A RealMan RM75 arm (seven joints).
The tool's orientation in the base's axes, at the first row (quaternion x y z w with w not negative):
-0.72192 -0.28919 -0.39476 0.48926
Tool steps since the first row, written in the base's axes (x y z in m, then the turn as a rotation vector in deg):
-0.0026 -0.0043 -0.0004 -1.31 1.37 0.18
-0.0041 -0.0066 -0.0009 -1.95 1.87 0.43
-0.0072 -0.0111 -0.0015 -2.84 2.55 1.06
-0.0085 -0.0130 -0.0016 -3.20 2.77 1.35
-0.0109 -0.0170 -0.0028 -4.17 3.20 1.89
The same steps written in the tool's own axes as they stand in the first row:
-0.0018 -0.0004 -0.0047 -0.49 -1.62 0.87
-0.0031 -0.0005 -0.0072 -0.59 -2.43 1.10
-0.0054 -0.0011 -0.0121 -0.50 -3.69 1.35
-0.0062 -0.0015 -0.0143 -0.43 -4.20 1.39
-0.0086 -0.0014 -0.0184 -0.46 -5.39 1.40

